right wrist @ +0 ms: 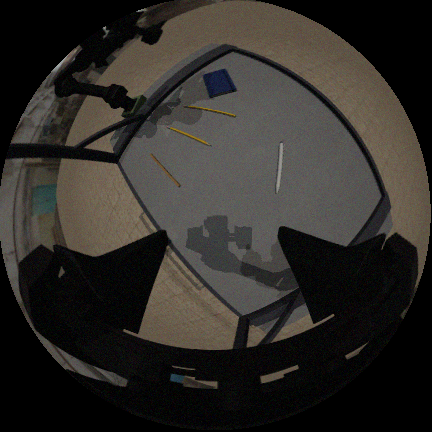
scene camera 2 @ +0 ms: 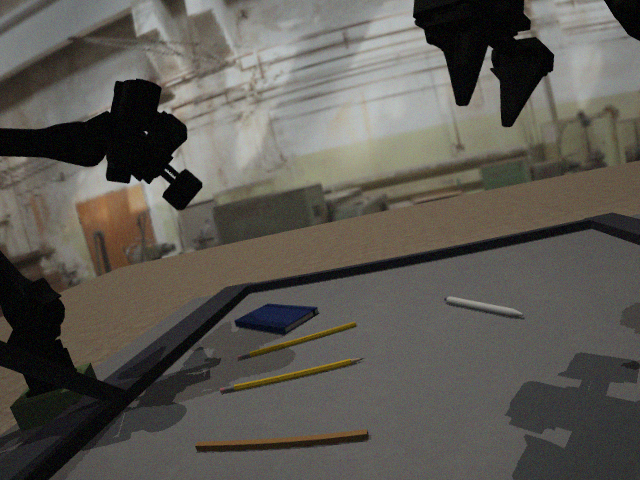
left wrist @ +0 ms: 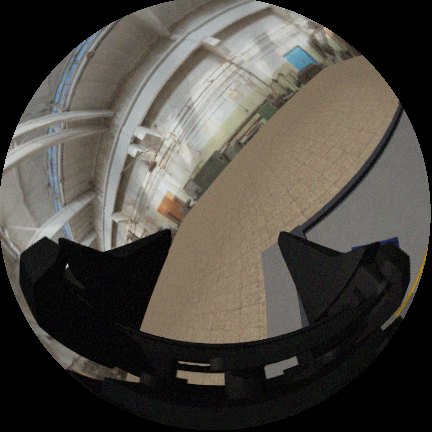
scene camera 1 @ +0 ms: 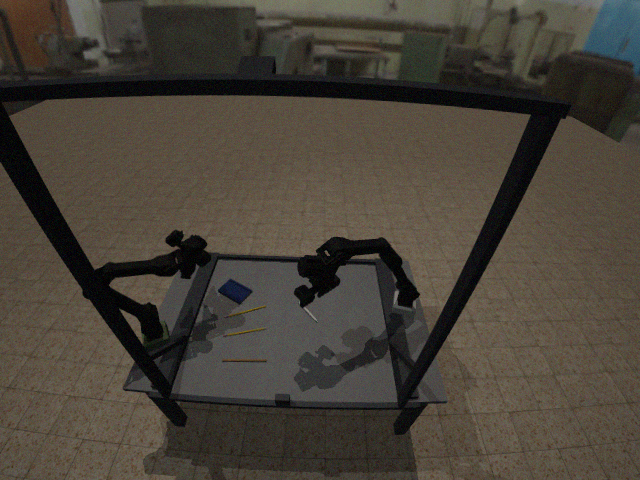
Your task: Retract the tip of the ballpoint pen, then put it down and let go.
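Where they show: left gripper, fingertip midpoint: (scene camera 2: 167, 170) (left wrist: 226, 236); right gripper, fingertip midpoint: (right wrist: 223, 234) (scene camera 2: 486, 117) (scene camera 1: 310, 301); left arm's base, origin of the base link: (right wrist: 130, 104) (scene camera 1: 154, 333); right arm's base, origin of the base link: (scene camera 1: 405, 301).
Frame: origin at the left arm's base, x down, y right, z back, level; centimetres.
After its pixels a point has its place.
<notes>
The white ballpoint pen (scene camera 1: 310, 314) @[z -63.2, x 3.0, y 19.4 cm] (scene camera 2: 483, 306) @[z -62.8, x 3.1, y 17.9 cm] (right wrist: 279, 167) @[z -63.1, x 2.9, y 17.6 cm] lies flat on the grey table. Its tapered end points to the lower right in scene camera 2; whether the writing point sticks out is too small to tell. My right gripper (scene camera 2: 484, 115) @[z -56.7, x -21.8, y 30.1 cm] (right wrist: 223, 234) @[z -56.7, x -21.8, y 30.1 cm] is open and empty, high above the table, with the pen beyond its fingertips in the right wrist view. My left gripper (left wrist: 226, 236) @[z -25.9, x -28.2, y -17.8 cm] is open and empty, raised by the table's left edge in scene camera 1 and facing away from the pen, which does not show in the left wrist view.
A blue notebook (scene camera 1: 235, 290) @[z -38.2, x 2.8, y -9.3 cm] (scene camera 2: 277, 317) @[z -38.1, x 2.8, y -7.4 cm] (right wrist: 219, 83) @[z -39.3, x 2.8, y -7.8 cm], two yellow pencils (scene camera 2: 299, 341) @[z -38.6, x 3.6, y 4.3 cm] (scene camera 2: 294, 375) @[z -34.9, x 3.5, y 14.4 cm] and an orange-brown stick (scene camera 1: 244, 360) @[z -29.6, x 3.5, y 26.4 cm] (scene camera 2: 281, 441) @[z -30.0, x 3.3, y 26.7 cm] (right wrist: 165, 170) @[z -31.0, x 3.4, y 26.8 cm] lie left of the pen in the scene views. Dark posts (scene camera 1: 485, 248) @[z -71.5, x -72.9, y 70.3 cm] and a top beam (scene camera 1: 310, 86) @[z -42.4, x -99.3, y 53.5 cm] frame the cell.
</notes>
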